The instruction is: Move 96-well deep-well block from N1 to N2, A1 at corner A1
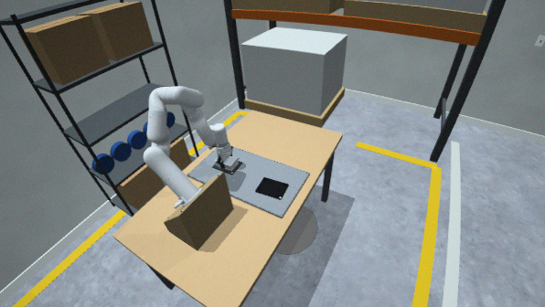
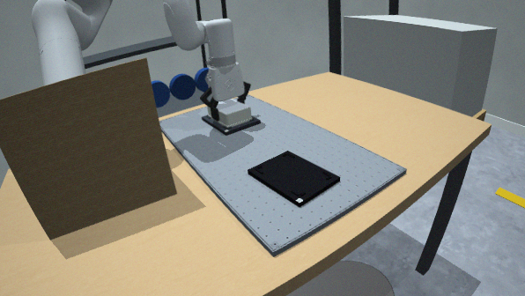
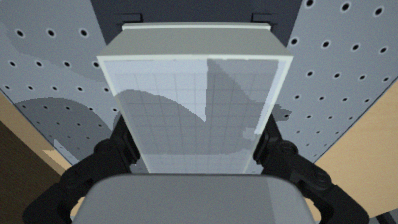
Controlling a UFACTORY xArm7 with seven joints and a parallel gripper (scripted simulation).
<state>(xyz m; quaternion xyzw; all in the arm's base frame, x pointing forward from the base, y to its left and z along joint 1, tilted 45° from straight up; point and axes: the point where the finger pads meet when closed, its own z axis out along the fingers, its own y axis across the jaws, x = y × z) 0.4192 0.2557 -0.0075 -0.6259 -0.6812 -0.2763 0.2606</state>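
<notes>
The nest N1 is 20 mm below my hand. From my hand the other things lie so: black nest N2: 30 mm behind, 360 mm to the right, 20 mm below; white deep-well block: right at my hand; small white corner mark: 70 mm behind, 450 mm to the right, 20 mm below.
</notes>
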